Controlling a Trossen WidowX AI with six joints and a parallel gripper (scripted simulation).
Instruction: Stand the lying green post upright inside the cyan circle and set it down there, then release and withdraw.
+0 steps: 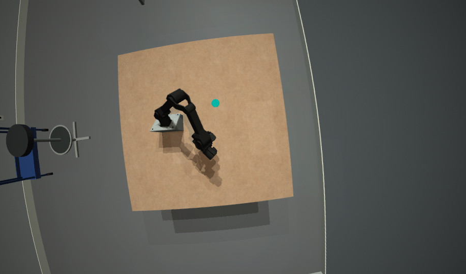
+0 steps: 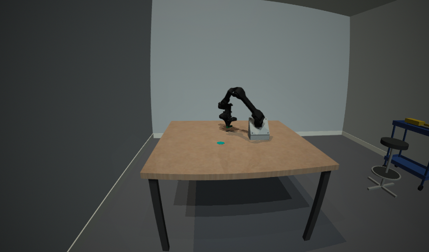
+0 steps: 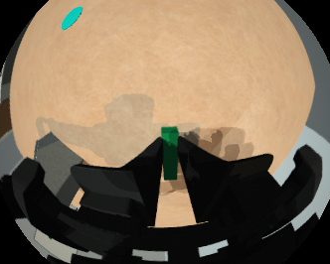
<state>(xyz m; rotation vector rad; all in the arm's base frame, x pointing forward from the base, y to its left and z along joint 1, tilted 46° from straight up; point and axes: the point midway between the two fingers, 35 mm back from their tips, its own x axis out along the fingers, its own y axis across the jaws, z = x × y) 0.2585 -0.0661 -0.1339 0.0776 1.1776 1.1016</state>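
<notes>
My gripper tip is now 6 cm short of the cyan circle, 29 cm to the right of it and 6 cm above it. From my gripper tip the other things lie so: green post 2 cm behind, 1 cm to the right.
</notes>
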